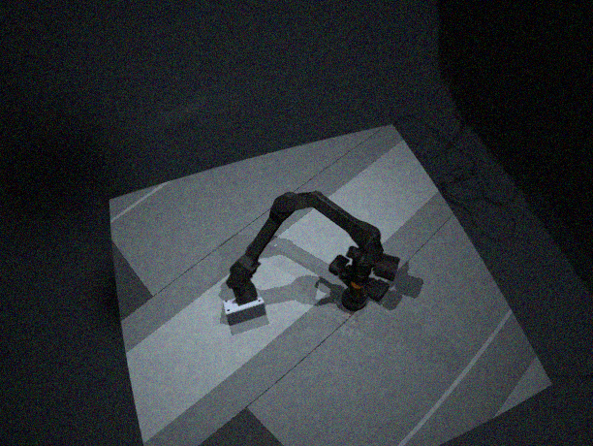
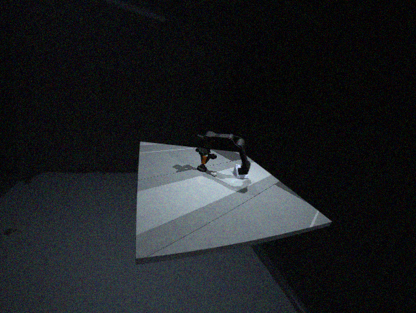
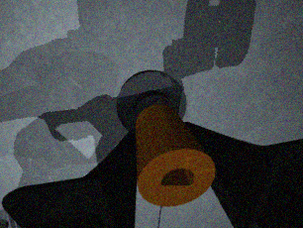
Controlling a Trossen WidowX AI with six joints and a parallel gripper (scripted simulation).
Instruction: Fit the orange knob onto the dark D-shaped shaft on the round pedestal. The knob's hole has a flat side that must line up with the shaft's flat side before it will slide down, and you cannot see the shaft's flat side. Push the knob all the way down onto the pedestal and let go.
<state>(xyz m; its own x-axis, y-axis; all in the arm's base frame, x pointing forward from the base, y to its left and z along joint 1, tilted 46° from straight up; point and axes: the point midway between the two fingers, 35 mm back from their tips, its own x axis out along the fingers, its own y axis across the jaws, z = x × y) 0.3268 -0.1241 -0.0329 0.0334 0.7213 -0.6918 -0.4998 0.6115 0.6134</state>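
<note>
The orange knob is 20 mm above my gripper tip. Also, from my gripper tip: dark round pedestal 40 mm below.
</note>
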